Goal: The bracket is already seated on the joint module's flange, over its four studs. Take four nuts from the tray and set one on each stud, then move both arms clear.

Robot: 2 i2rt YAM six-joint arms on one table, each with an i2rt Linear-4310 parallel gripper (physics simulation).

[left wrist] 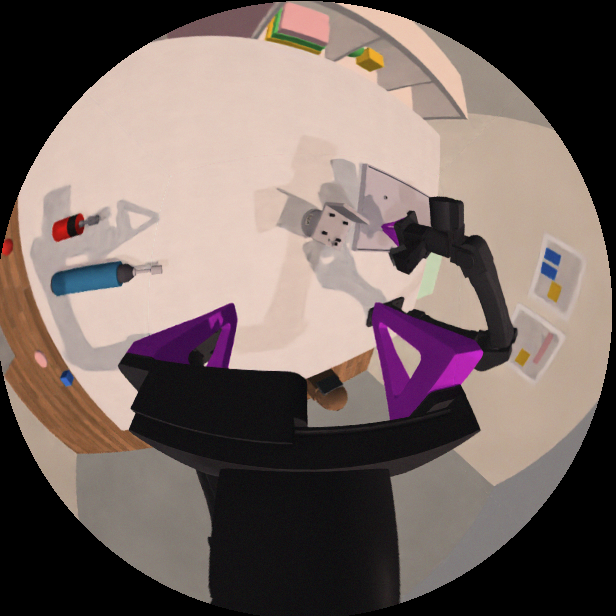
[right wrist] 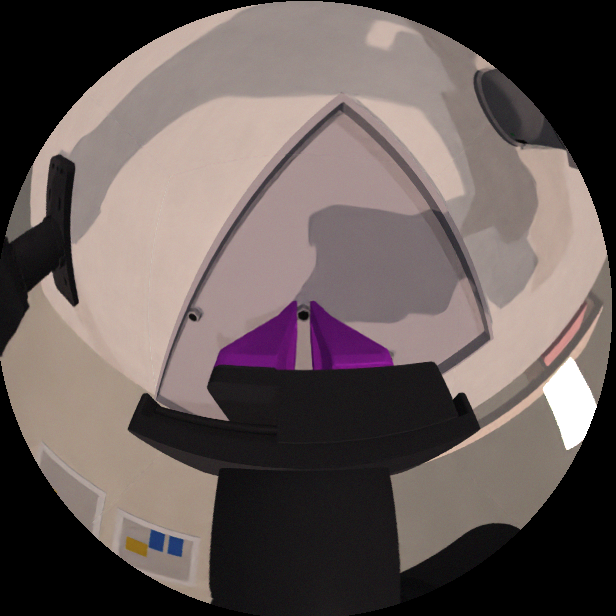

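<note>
The grey nut tray (right wrist: 344, 241) fills the right wrist view. My right gripper (right wrist: 303, 321) is down on the tray, its purple fingers shut on a small dark nut (right wrist: 302, 313) at their tips. A second nut (right wrist: 194, 315) lies near the tray's left edge. In the left wrist view the tray (left wrist: 390, 209) lies beside the joint module with its pale bracket (left wrist: 333, 226), and the right gripper (left wrist: 393, 229) reaches into the tray's near corner. My left gripper (left wrist: 298, 327) is wide open and empty, high above the table's near side. The studs are too small to make out.
A red tool (left wrist: 68, 225) and a blue screwdriver (left wrist: 91, 277) lie at the table's left. A shelf with coloured boxes (left wrist: 304, 22) stands beyond the table. Papers (left wrist: 554, 275) lie on the floor at the right.
</note>
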